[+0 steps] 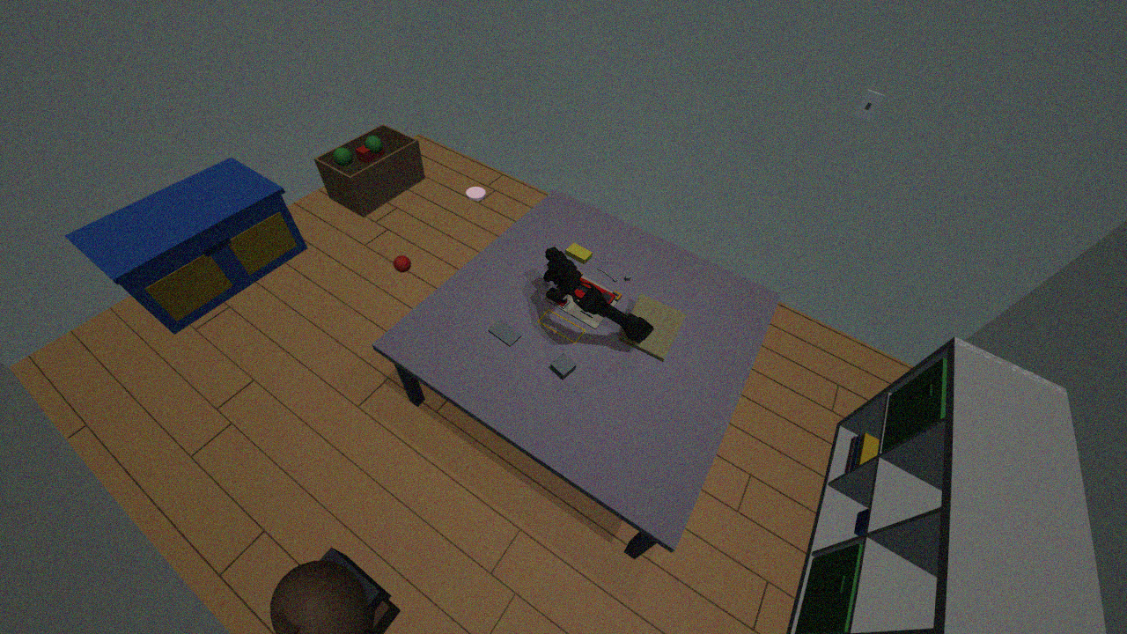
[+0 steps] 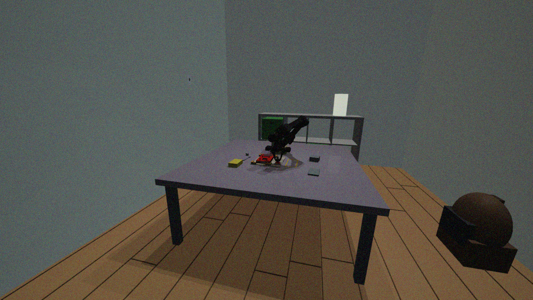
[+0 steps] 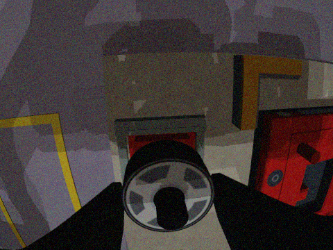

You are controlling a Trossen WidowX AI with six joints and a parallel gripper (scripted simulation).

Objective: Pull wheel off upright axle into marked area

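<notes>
The axle lies right at my gripper tip. From my gripper tip the other things lie so: yellow block (290 mm to the right, 140 mm ahead, 20 mm below); wheel (right at my gripper tip).
</notes>
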